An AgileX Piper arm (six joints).
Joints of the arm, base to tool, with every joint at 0 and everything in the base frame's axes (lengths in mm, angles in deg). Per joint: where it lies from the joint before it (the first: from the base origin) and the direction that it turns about. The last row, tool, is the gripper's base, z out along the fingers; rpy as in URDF.
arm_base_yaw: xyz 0 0 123 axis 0 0 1
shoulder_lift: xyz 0 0 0 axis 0 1 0
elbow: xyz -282.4 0 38.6 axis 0 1 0
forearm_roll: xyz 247.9 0 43.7 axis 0.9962 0 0.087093
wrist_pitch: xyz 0 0 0 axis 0 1 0
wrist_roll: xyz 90.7 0 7.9 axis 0.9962 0 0.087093
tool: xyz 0 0 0 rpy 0 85.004 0
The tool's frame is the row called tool.
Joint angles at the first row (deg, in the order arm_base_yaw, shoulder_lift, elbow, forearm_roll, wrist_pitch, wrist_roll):
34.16 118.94 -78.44 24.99 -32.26 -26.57
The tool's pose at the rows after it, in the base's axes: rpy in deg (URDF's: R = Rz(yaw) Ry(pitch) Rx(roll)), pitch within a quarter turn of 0, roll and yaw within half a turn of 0; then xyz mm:
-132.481, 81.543, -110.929, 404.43, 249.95, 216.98
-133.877, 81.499, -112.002, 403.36, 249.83, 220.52
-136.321, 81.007, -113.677, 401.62, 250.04, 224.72
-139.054, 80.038, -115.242, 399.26, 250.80, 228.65
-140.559, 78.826, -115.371, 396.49, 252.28, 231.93
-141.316, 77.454, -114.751, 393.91, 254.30, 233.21
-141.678, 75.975, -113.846, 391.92, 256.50, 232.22
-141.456, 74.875, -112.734, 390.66, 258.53, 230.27
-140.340, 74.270, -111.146, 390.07, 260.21, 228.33
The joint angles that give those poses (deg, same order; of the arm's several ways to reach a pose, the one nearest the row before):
34.16 118.59 -78.44 24.99 -31.77 -26.57
34.16 118.03 -78.44 24.93 -30.98 -26.57
34.16 117.26 -78.45 24.56 -29.45 -26.57
34.19 116.43 -78.44 23.85 -27.38 -26.57
34.31 115.68 -78.44 22.87 -25.27 -26.57
34.48 115.21 -78.44 21.76 -23.41 -26.57
34.66 115.08 -78.44 20.62 -21.86 -26.59
34.84 115.18 -78.44 19.75 -21.01 -26.63
35.01 115.41 -78.44 19.21 -20.91 -26.77

